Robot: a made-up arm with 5 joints.
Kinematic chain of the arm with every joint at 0, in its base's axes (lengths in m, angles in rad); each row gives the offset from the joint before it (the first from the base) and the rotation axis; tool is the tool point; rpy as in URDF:
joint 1: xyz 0.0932 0 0.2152 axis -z
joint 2: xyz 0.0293 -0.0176 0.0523 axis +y
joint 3: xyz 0.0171 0 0.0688 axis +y
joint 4: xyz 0.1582 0 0.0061 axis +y
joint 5: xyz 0.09 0.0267 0 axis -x
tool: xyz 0 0 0 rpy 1.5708 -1.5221 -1.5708
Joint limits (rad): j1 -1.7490..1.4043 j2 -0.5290..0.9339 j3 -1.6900..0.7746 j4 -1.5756..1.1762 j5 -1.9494..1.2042
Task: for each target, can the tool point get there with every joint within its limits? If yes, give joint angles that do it. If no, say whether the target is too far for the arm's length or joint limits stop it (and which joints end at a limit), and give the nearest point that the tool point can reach.
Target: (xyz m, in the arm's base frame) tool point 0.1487 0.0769 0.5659
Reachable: yes | joints -0.8492 -0.2022 -1.3001 0.6229 0.6632
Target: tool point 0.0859 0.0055 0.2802
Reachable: no: joint limits stop it (at a limit: joint 2, joint 3, joint 4) | nearest point 0.0836 0.0073 0.1143 | short by 0.166 m
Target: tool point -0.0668 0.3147 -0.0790
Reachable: no: too far | nearest point 0.0434 0.2250 0.0866 | short by 0.218 m
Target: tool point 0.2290 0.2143 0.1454
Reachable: yes | joints -0.9701 0.5155 0.2188 0.1937 0.1455
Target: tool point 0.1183 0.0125 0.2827
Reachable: no: joint limits stop it (at a limit: joint 2, joint 3, joint 4) | nearest point 0.2524 0.0793 0.2140 | short by 0.165 m
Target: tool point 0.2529 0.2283 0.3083
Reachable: yes | joints -0.9277 -0.2019 0.3956 -0.1316 0.9028
